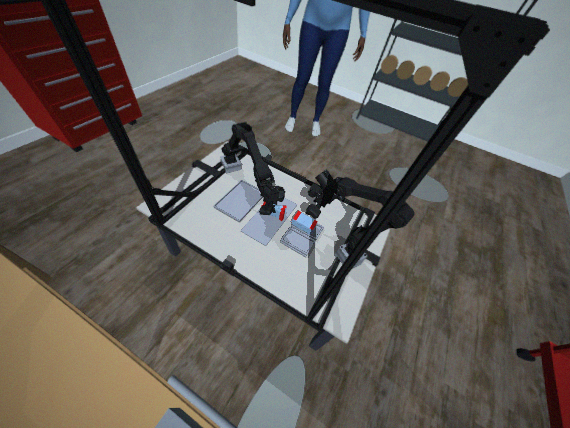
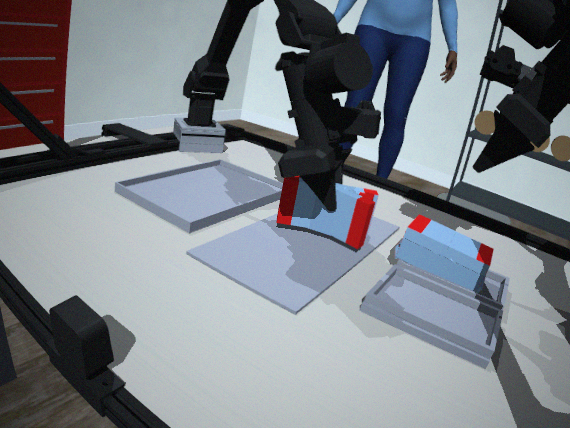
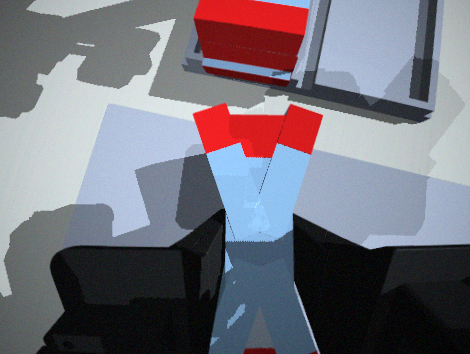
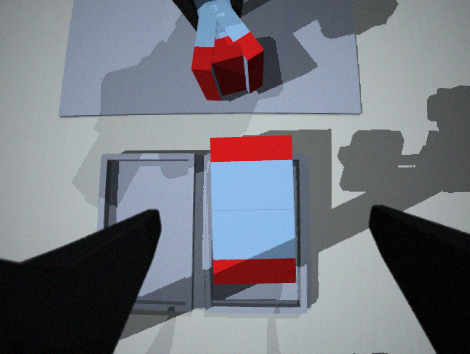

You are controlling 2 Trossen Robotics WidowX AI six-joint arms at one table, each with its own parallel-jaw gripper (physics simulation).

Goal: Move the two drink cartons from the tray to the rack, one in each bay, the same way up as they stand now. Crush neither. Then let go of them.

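Frame: origin at the left arm's base, x back, y right, z up, level; centimetres.
Seen in the pictures: left gripper, fingertip midpoint: (image 1: 275, 210) (image 2: 335, 206) (image 3: 252, 216) (image 4: 219, 30); right gripper, fingertip midpoint: (image 2: 479, 164) (image 4: 264, 218); left arm's base, link origin: (image 1: 230, 159) (image 2: 199, 123).
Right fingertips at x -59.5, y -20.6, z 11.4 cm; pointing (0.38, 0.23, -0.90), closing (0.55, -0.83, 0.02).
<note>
Pixels of each thing's middle, then the offset from my right fingertips to it. Level surfaces: height alone.
- light-blue carton with red ends, body centre: (image 3: 252, 235) (image 4: 217, 22) (image 2: 327, 207) (image 1: 273, 210) dx +13.5, dy +12.6, dz -12.0 cm
- second carton, body centre: (image 4: 251, 207) (image 2: 445, 253) (image 1: 304, 222) dx +0.3, dy +0.4, dz -13.1 cm
- two-bay grey rack, body centre: (image 4: 200, 230) (image 3: 319, 13) (image 2: 446, 291) (image 1: 302, 233) dx -4.4, dy +3.3, dz -15.9 cm
- grey tray, body centre: (image 2: 207, 188) (image 1: 240, 199) dx +30.3, dy +25.2, dz -16.1 cm
- grey mat, surface height: dz -16.5 cm
A light-blue carton with red ends (image 1: 282, 213) (image 2: 345, 215) (image 3: 257, 200) (image 4: 227, 75) is between the fingers of my left gripper (image 2: 325, 200) (image 3: 252, 216), which is shut on it. Its sides bend inward at the middle, its ends flare. It hangs above the flat grey mat. The second carton (image 1: 304, 221) (image 2: 445, 250) (image 3: 250, 40) (image 4: 254, 210) stands in one bay of the two-bay grey rack (image 1: 298, 241) (image 2: 440, 310) (image 3: 375, 45) (image 4: 155, 200), its sides straight. The other bay is empty. My right gripper (image 1: 309, 207) (image 4: 264, 218) is open above the rack, apart from that carton.
The grey tray (image 1: 235, 200) (image 2: 200, 195) holds no carton and lies left of the grey mat (image 1: 260, 230) (image 2: 280, 265) (image 3: 125, 130) (image 4: 85, 75). Black frame bars run along the table edges, and a black block (image 2: 82, 335) sits on the front bar. A person stands behind the table.
</note>
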